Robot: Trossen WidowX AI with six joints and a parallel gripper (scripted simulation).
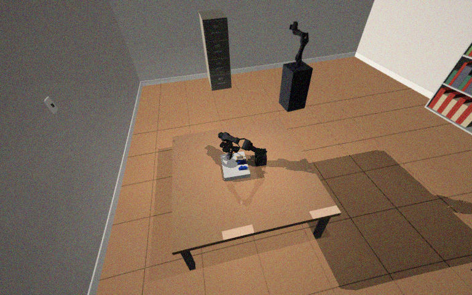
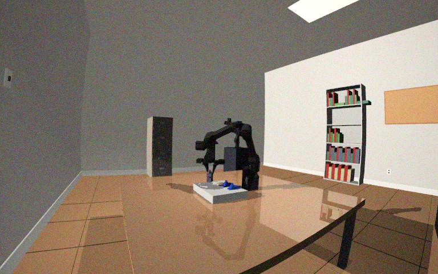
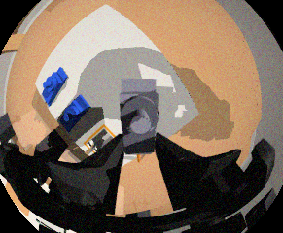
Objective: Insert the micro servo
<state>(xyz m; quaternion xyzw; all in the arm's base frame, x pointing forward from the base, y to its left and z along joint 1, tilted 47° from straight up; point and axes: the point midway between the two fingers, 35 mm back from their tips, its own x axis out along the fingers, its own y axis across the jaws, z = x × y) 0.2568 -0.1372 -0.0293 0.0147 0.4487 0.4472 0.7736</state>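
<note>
Right now my gripper tip is 20 mm short of the robot deck, 70 mm to the right of it and 100 mm above it.
</note>
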